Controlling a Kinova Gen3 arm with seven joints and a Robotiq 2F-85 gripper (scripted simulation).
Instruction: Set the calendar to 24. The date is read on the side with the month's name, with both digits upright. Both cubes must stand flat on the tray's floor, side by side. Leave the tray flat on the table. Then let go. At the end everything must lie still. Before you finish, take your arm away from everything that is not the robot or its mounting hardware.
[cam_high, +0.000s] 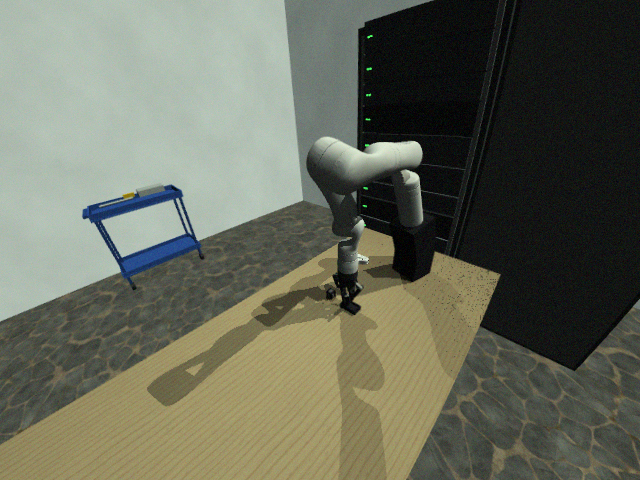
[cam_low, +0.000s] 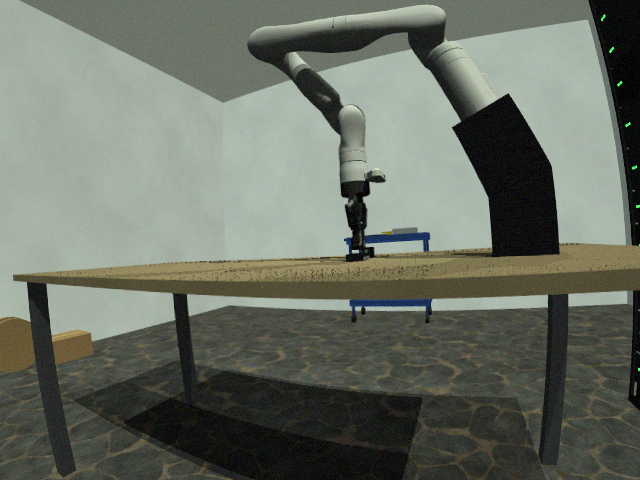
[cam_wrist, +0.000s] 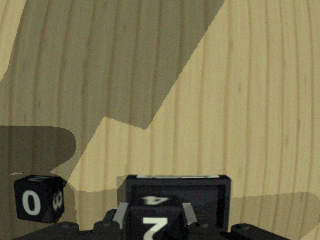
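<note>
The black tray is 20 mm to the left of my hand and 50 mm below it. Round my hand: black date cube: 10 mm below; then black cube: 20 mm behind, 90 mm to the right, 40 mm below.
</note>
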